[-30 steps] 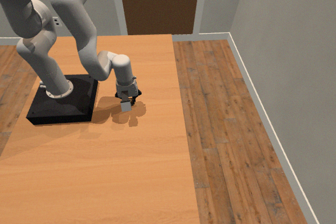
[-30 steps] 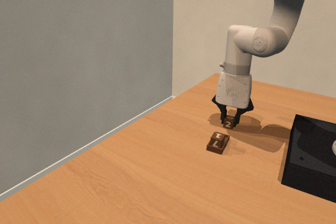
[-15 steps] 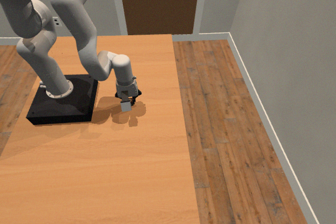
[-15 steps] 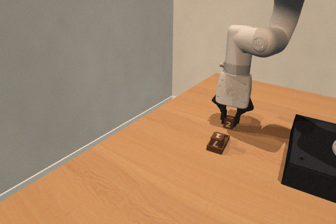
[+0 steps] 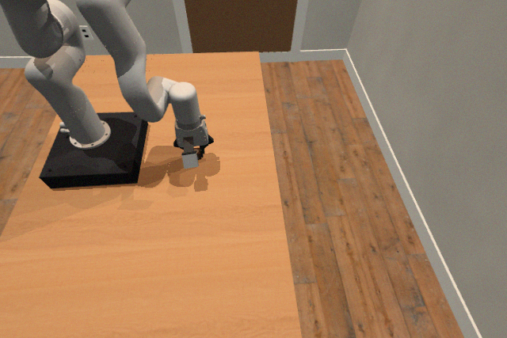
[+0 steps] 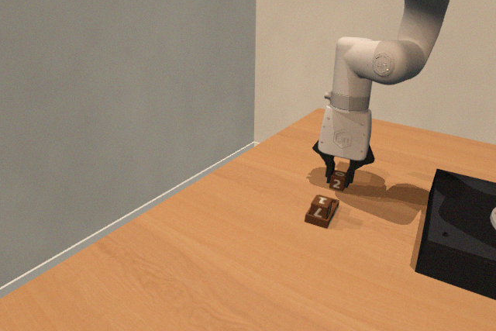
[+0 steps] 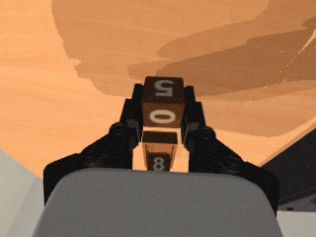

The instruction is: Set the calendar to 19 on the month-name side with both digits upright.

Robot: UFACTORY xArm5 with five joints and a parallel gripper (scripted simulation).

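My hand is 1 cm above the brown date cube. Also, from my hand: tray 3 cm behind, 11 cm to the left, 3 cm below.
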